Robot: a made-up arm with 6 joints. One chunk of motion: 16 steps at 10 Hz.
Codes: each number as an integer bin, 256 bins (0 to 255) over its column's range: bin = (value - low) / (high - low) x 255, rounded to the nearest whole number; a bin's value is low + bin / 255 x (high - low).
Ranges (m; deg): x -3.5..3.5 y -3.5..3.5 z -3.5..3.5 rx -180..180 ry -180..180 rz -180..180
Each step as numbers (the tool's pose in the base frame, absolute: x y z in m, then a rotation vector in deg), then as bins.
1 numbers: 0.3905 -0.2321 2.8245 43.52 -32.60 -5.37
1 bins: 142 119 230 158 104 124
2 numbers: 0.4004 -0.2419 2.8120 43.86 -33.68 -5.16
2 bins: 142 119 230 159 104 124
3 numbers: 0.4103 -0.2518 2.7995 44.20 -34.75 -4.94
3 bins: 142 118 229 159 103 124
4 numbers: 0.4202 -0.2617 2.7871 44.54 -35.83 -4.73
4 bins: 143 118 229 159 102 124
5 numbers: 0.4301 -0.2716 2.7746 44.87 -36.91 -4.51
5 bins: 143 118 229 159 101 124
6 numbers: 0.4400 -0.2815 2.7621 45.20 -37.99 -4.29
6 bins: 144 117 228 160 101 124
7 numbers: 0.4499 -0.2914 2.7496 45.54 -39.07 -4.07
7 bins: 144 117 228 160 100 125
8 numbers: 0.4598 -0.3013 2.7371 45.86 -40.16 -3.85
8 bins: 144 117 227 160 99 125
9 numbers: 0.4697 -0.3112 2.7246 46.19 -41.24 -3.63
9 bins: 145 116 227 160 98 125
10 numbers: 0.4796 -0.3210 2.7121 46.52 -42.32 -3.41
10 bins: 145 116 226 160 98 125
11 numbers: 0.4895 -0.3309 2.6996 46.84 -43.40 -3.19
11 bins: 145 115 226 161 97 125
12 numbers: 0.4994 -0.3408 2.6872 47.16 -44.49 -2.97
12 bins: 146 115 225 161 96 125
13 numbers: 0.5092 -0.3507 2.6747 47.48 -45.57 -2.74
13 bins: 146 115 225 161 95 126
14 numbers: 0.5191 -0.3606 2.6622 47.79 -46.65 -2.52
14 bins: 146 114 224 161 94 126
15 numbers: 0.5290 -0.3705 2.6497 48.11 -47.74 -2.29
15 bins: 147 114 224 162 94 126
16 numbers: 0.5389 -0.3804 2.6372 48.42 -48.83 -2.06
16 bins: 147 114 224 162 93 126
